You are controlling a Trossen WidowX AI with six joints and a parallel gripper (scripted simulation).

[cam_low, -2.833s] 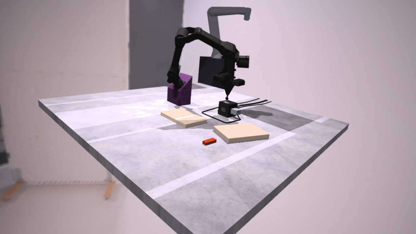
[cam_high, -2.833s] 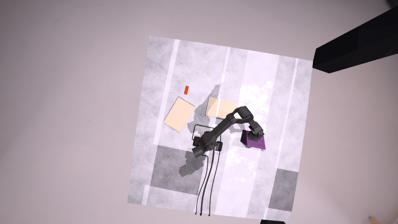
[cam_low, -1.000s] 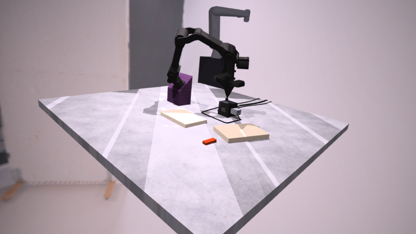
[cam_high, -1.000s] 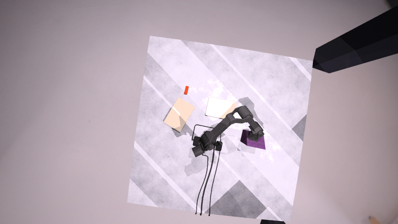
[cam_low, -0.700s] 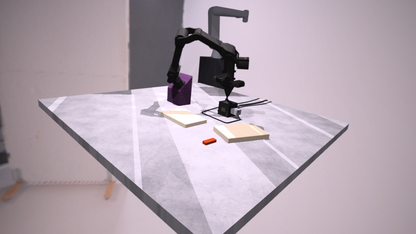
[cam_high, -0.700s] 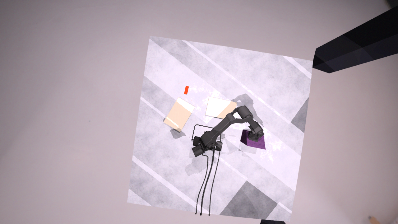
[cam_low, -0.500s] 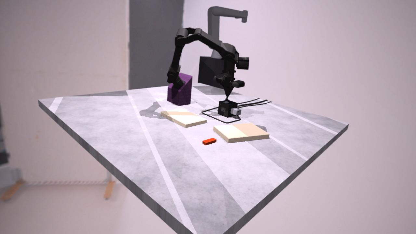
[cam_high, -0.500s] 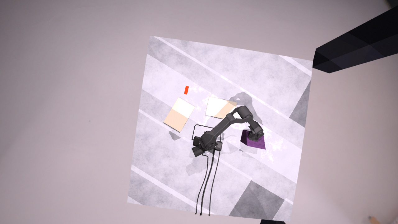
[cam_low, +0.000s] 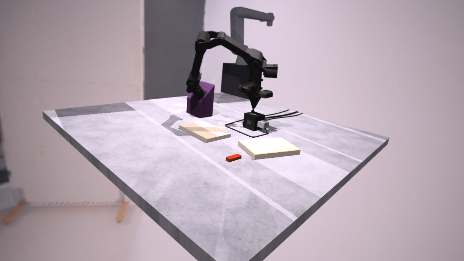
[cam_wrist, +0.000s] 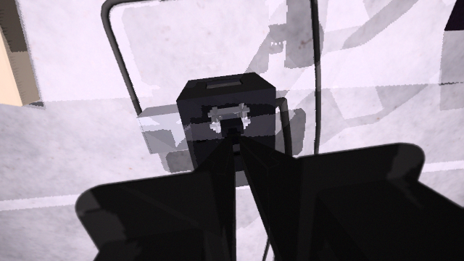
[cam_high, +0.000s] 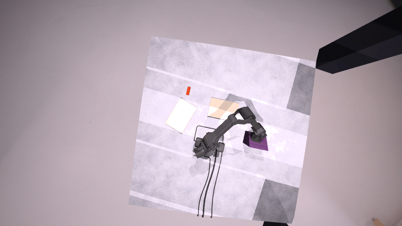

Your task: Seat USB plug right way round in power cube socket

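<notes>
Right now the dark USB plug is 2 cm below my gripper tip. From my gripper tip the other things lie so: silver-rimmed socket 4 cm below; then red block 32 cm to the right, 24 cm ahead, 10 cm below.
</notes>
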